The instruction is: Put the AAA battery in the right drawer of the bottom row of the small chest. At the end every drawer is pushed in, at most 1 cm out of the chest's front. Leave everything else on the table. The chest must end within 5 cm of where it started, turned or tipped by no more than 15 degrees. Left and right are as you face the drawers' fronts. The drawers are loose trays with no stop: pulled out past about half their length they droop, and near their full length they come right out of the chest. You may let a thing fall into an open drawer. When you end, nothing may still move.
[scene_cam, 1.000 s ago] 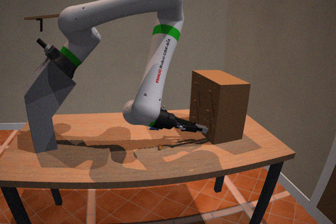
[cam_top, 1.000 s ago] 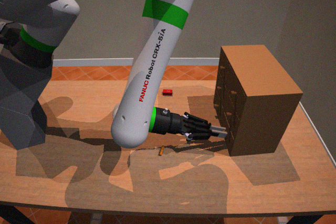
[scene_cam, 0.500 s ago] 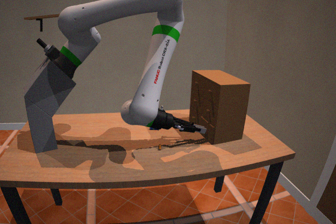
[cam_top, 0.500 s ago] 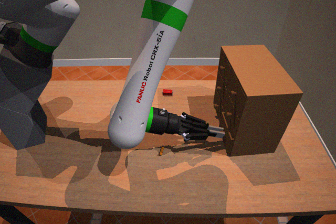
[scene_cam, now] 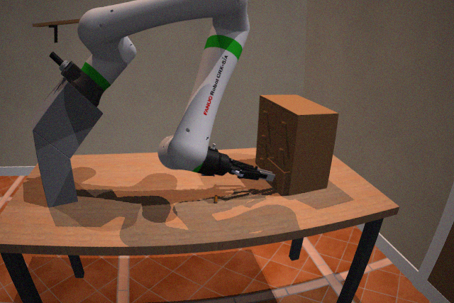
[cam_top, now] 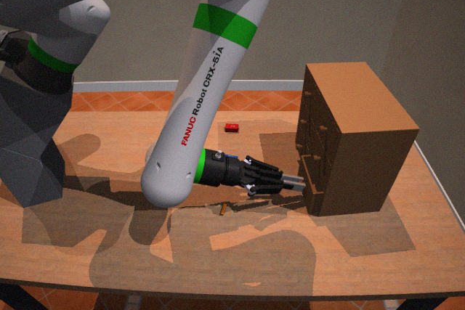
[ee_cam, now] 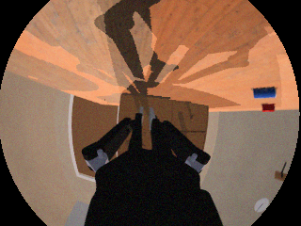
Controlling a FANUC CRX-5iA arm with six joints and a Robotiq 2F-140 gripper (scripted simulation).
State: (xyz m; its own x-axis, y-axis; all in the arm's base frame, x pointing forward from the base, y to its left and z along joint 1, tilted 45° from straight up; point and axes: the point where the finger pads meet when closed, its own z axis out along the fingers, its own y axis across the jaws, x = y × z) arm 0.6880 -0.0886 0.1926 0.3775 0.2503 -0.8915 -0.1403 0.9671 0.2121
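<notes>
The AAA battery is 18 cm behind my hand, 7 cm to the right of it and 5 cm below it. Also, from my hand: red block (28 cm to the left, 22 cm behind, 5 cm below); blue cylinder (19 cm behind, 13 cm to the left, 5 cm below).
</notes>
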